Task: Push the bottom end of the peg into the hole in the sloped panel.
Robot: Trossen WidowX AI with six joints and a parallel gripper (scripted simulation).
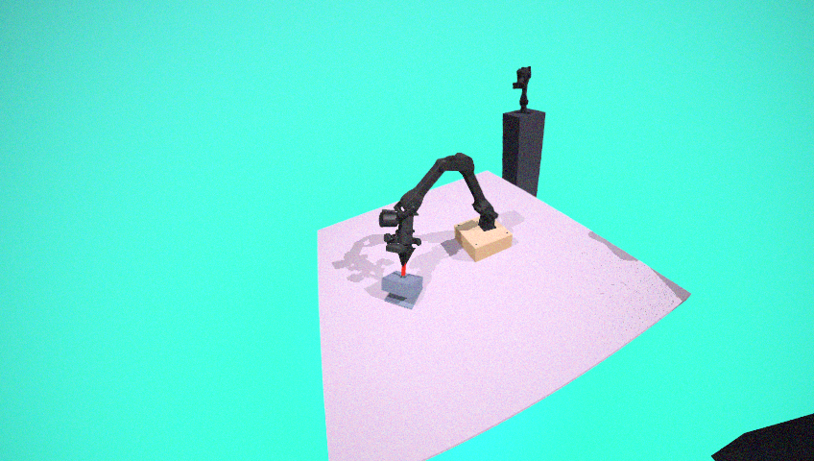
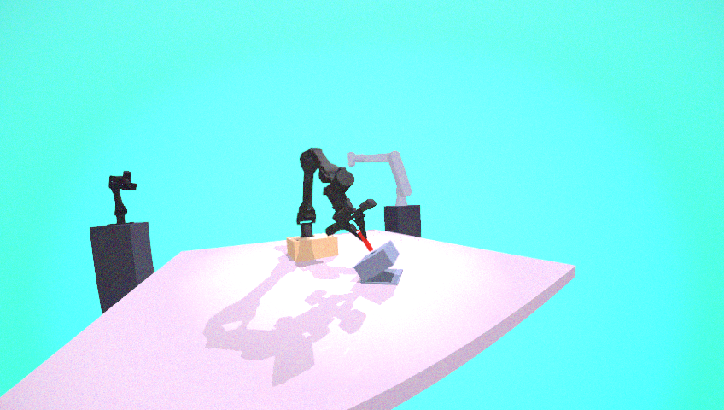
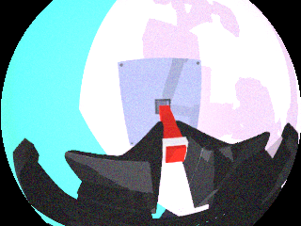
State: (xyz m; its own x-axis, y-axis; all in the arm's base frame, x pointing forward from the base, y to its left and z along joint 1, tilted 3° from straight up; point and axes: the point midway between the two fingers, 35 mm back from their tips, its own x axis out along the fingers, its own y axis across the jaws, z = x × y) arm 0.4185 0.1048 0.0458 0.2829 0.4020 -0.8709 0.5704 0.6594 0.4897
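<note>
The red peg is 1 cm behind my gripper tip, 1 cm to the right of it and 1 cm above it. The rest, counted from my gripper tip: sloped panel: 3 cm ahead, 3 cm to the left, 7 cm below.
</note>
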